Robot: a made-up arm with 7 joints.
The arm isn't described. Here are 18 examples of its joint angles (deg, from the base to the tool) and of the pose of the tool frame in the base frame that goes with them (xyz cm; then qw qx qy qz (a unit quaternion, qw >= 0)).
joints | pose
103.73 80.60 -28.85 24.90 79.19 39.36 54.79 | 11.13 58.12 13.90 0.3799 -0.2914 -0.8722 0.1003
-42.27 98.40 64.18 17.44 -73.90 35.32 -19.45 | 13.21 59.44 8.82 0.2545 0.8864 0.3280 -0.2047
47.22 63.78 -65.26 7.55 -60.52 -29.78 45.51 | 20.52 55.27 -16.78 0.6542 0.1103 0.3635 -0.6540
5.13 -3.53 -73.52 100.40 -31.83 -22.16 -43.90 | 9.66 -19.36 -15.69 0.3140 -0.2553 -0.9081 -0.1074
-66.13 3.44 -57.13 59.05 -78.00 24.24 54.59 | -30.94 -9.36 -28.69 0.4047 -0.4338 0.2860 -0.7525
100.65 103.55 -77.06 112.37 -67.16 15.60 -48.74 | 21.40 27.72 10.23 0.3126 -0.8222 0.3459 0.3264
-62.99 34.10 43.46 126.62 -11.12 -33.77 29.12 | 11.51 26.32 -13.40 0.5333 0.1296 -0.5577 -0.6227
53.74 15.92 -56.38 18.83 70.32 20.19 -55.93 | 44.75 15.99 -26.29 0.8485 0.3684 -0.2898 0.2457
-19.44 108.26 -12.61 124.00 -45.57 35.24 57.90 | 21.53 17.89 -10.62 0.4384 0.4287 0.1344 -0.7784
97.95 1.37 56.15 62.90 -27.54 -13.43 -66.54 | 34.07 32.16 19.51 0.0482 0.1826 -0.5366 0.8224
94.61 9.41 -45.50 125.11 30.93 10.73 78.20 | 7.94 -6.38 17.59 0.2060 0.1126 0.3583 0.9036
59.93 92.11 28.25 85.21 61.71 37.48 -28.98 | 0.11 34.98 29.82 0.2615 0.3130 -0.8499 0.3336
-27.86 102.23 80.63 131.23 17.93 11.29 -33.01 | 13.58 8.91 17.98 0.0712 -0.4408 0.8611 0.2432
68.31 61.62 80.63 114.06 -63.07 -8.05 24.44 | -14.98 32.27 10.67 0.0623 0.8683 -0.3281 0.3668
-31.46 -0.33 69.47 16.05 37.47 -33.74 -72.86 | -24.65 16.83 -45.77 0.1990 0.7185 0.2709 0.6089
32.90 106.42 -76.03 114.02 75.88 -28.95 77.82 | 17.29 27.97 -14.76 0.5755 -0.5231 -0.3683 -0.5095
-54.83 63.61 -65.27 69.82 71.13 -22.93 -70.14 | -23.98 28.54 -31.05 0.8502 0.5193 0.0330 -0.0805
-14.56 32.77 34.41 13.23 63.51 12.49 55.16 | -5.14 40.97 -41.91 0.6903 -0.1704 -0.4598 0.5320
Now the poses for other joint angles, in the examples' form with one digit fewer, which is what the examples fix.
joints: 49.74 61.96 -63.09 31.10 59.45 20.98 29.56
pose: 31.1 46.2 -17.3 0.939 0.056 -0.340 0.008
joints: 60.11 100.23 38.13 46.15 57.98 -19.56 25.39
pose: -9.6 50.4 24.8 0.071 -0.377 0.920 -0.082
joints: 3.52 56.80 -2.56 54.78 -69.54 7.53 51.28
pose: 25.4 42.8 -21.6 0.733 0.340 0.189 -0.558
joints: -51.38 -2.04 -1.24 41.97 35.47 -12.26 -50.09
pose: -23.2 7.5 -43.7 0.845 0.438 0.114 0.285
